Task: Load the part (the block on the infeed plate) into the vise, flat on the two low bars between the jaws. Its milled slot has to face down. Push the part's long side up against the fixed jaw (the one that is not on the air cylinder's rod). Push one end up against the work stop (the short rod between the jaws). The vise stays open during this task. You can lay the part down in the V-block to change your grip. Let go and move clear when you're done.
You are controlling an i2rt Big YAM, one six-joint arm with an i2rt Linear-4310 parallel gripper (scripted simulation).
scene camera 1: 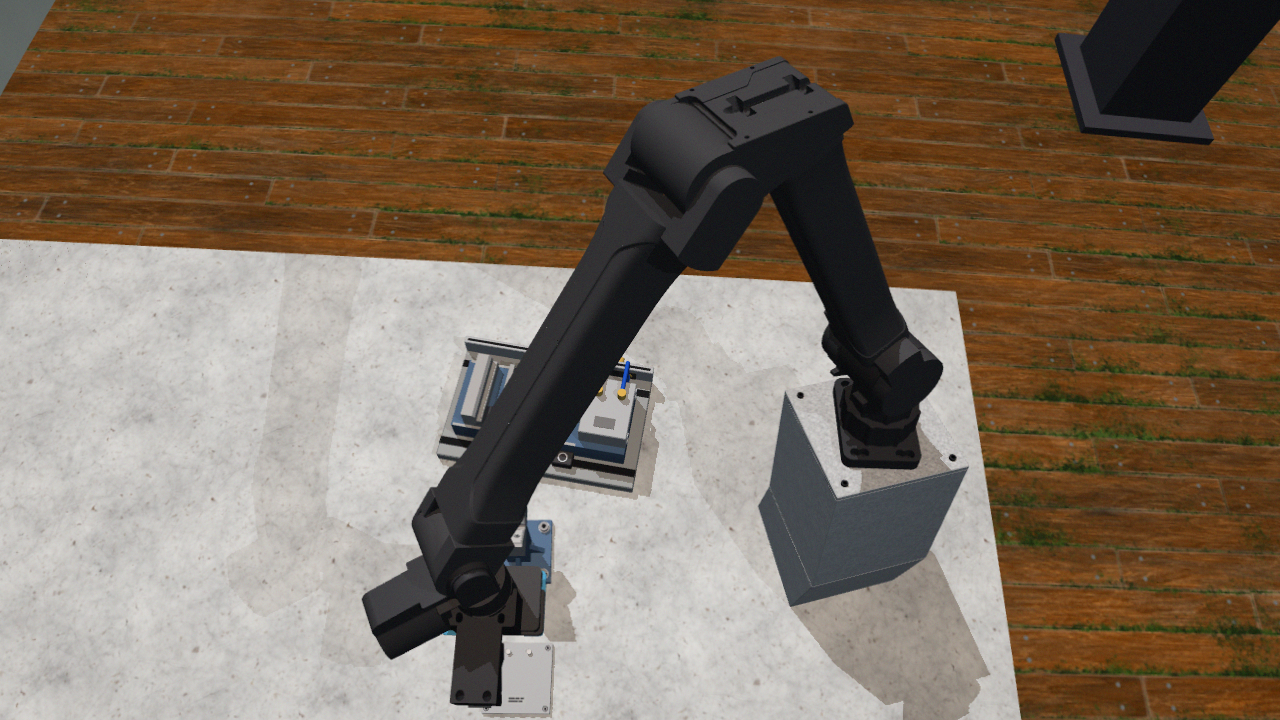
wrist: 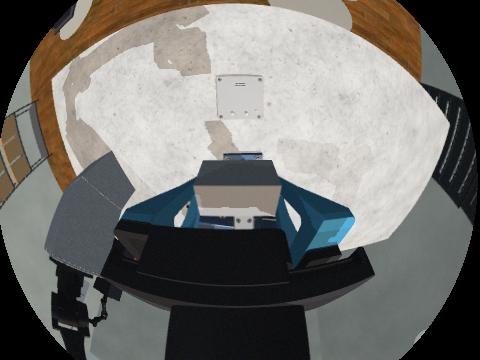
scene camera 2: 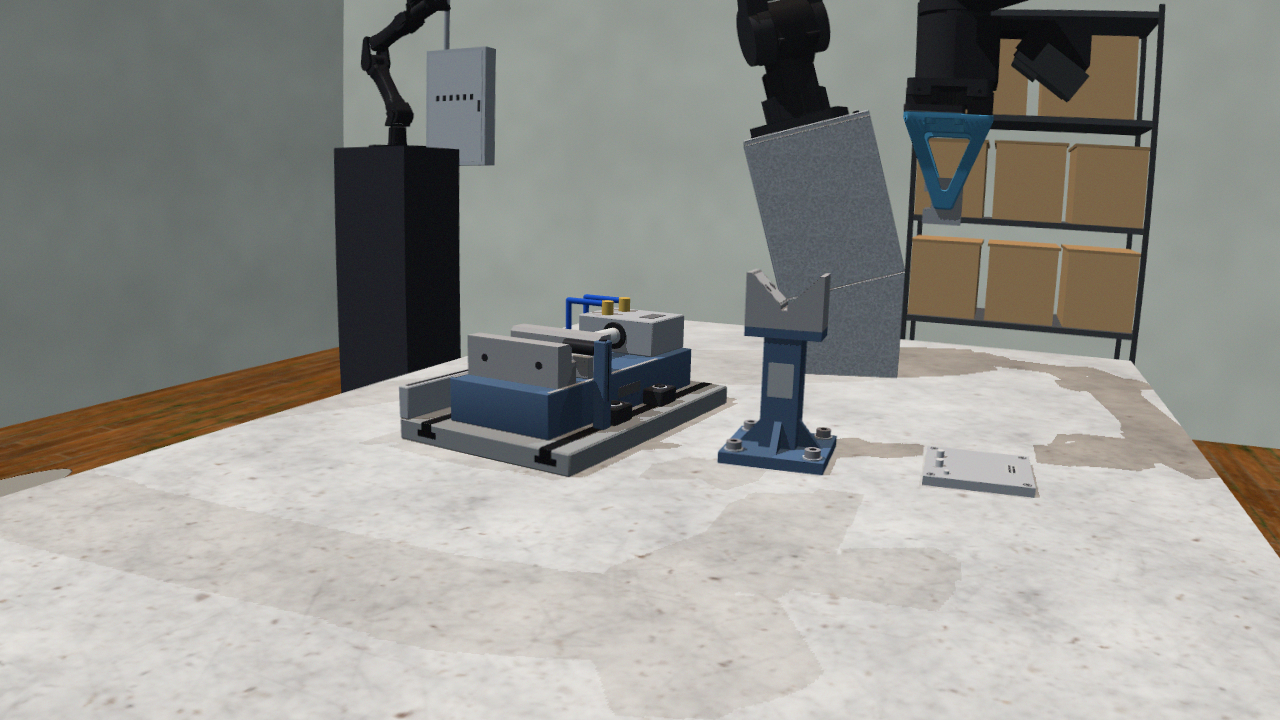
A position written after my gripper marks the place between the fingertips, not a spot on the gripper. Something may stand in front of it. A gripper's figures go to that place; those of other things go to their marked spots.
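Scene:
Grey part [scene camera 2: 930,215], 0.72 m from the lens. Vise [scene camera 2: 523,409], 0.74 m from the lens. My gripper [scene camera 2: 943,208], 0.75 m from the lens. Fixed jaw [scene camera 2: 513,359], 0.76 m from the lens.

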